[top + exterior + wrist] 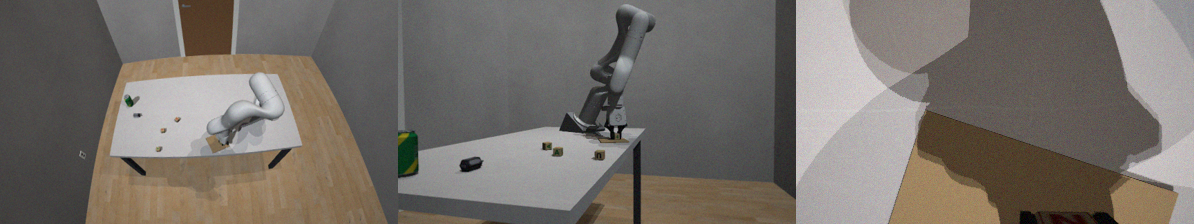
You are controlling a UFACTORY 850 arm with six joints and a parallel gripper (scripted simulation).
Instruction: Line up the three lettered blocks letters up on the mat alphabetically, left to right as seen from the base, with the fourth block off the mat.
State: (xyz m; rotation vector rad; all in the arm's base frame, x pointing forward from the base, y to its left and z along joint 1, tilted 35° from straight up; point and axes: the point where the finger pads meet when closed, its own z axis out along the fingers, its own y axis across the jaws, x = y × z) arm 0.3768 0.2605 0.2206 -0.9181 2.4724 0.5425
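Now: the mat 3 cm ahead of my hand and 2 cm below it. From my hand the other things lie so: can 87 cm ahead, 33 cm to the right, 4 cm above; black object 75 cm ahead, 21 cm to the right, 1 cm below.
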